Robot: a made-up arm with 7 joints. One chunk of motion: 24 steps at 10 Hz.
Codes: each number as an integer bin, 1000 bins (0 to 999) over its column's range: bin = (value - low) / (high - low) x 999, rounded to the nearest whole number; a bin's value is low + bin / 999 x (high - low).
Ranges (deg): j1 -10..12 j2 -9..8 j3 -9..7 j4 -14..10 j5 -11..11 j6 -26..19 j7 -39..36
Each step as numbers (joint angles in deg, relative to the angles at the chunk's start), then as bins.
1 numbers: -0.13 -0.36 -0.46 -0.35 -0.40 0.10 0.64
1 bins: 448 508 533 568 481 579 528
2 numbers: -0.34 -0.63 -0.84 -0.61 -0.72 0.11 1.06
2 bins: 439 492 509 557 467 580 534
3 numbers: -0.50 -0.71 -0.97 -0.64 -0.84 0.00 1.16
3 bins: 431 487 501 556 461 577 535
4 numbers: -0.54 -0.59 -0.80 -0.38 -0.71 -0.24 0.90
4 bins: 430 494 512 567 467 572 531
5 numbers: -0.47 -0.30 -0.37 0.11 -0.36 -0.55 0.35
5 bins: 433 511 539 587 483 565 524
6 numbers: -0.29 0.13 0.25 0.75 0.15 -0.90 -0.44
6 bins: 441 537 578 614 506 557 514
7 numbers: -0.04 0.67 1.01 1.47 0.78 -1.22 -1.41
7 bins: 452 568 625 644 535 550 501
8 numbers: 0.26 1.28 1.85 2.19 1.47 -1.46 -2.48
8 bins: 466 604 677 674 566 545 486
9 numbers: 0.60 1.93 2.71 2.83 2.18 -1.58 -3.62
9 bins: 481 642 731 701 598 542 471
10 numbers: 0.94 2.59 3.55 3.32 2.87 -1.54 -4.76
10 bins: 497 681 784 721 630 543 456
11 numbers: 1.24 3.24 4.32 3.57 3.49 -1.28 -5.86
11 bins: 510 719 832 731 658 549 441
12 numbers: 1.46 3.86 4.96 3.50 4.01 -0.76 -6.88
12 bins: 520 756 872 728 682 560 428
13 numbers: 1.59 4.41 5.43 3.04 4.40 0.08 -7.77
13 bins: 526 788 901 709 699 579 416
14 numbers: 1.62 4.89 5.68 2.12 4.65 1.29 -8.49
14 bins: 528 816 917 671 711 606 406
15 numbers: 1.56 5.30 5.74 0.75 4.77 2.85 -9.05
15 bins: 525 840 920 614 716 640 399
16 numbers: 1.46 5.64 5.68 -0.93 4.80 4.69 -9.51
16 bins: 520 860 917 544 717 681 393
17 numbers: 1.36 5.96 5.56 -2.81 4.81 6.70 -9.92
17 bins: 516 879 909 466 718 726 387
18 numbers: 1.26 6.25 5.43 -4.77 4.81 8.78 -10.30
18 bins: 511 896 901 384 718 772 382
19 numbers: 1.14 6.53 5.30 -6.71 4.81 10.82 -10.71
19 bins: 506 913 893 303 718 817 377
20 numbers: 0.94 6.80 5.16 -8.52 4.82 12.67 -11.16
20 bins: 497 928 884 228 718 858 371
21 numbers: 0.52 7.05 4.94 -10.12 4.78 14.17 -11.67
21 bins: 478 943 870 162 717 892 364
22 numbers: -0.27 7.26 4.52 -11.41 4.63 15.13 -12.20
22 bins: 442 956 844 108 710 913 357
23 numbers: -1.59 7.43 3.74 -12.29 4.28 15.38 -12.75
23 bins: 382 966 795 71 694 919 350
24 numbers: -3.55 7.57 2.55 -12.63 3.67 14.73 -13.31
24 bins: 293 974 721 57 666 904 342
